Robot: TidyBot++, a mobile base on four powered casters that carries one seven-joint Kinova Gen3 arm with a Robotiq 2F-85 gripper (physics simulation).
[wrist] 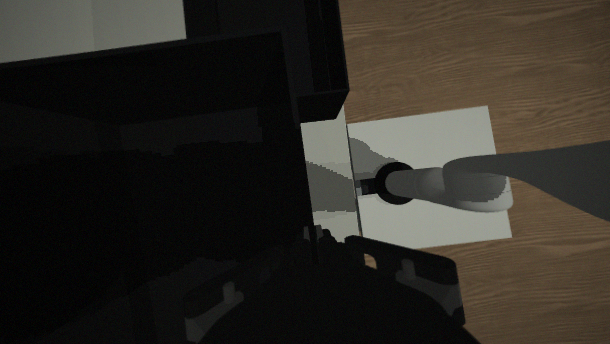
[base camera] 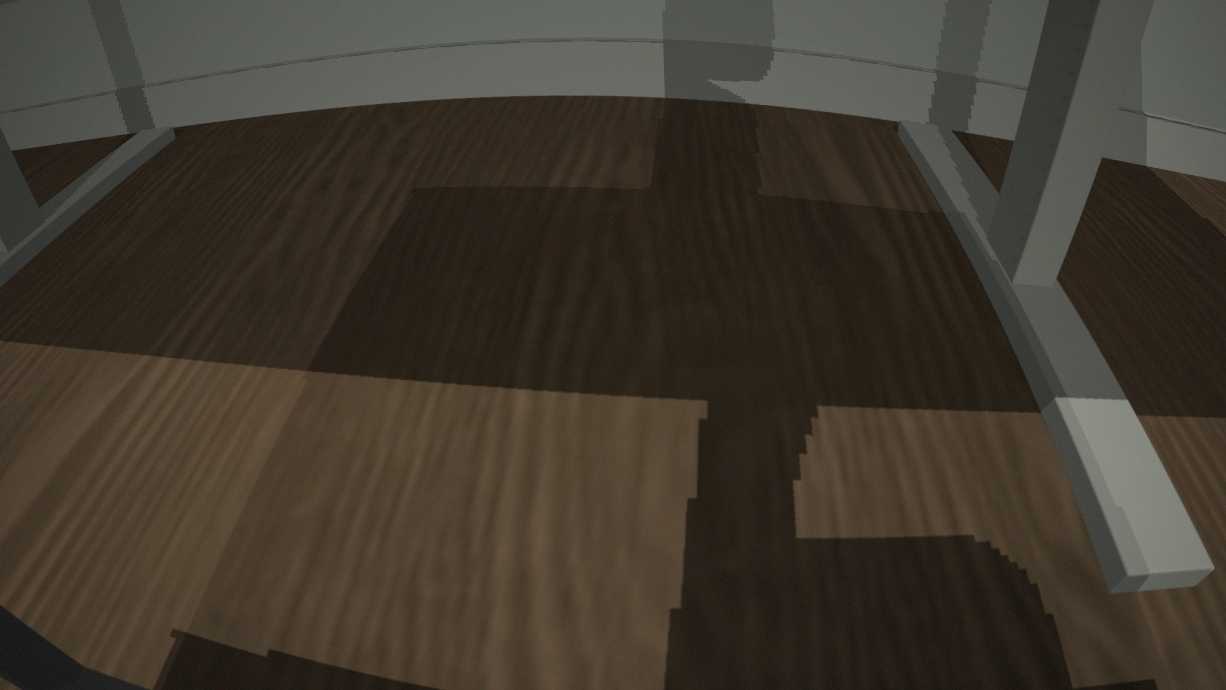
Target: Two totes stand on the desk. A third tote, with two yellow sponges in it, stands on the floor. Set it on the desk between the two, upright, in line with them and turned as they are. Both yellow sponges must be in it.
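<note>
My gripper (wrist: 313,235) is shut on the right-hand wall of a black tote (wrist: 150,85), which fills the left of the wrist view. The tote's inside is very dark; neither yellow sponge can be made out. A second black tote (wrist: 327,55) shows at the top middle of the wrist view, partly hidden behind the held tote's corner and close to it in the picture. The light grey desk (wrist: 327,142) shows beyond the held tote; I cannot tell whether the tote touches it. The other desk tote does not show.
In the wrist view, the desk edge runs beside my white base top (wrist: 395,230), where my grey arm (wrist: 465,182) rises. In the base camera view, a desk leg (base camera: 1050,154) and its foot (base camera: 1132,480) stand right, another foot (base camera: 102,184) left, with a wall (base camera: 514,68) behind.
</note>
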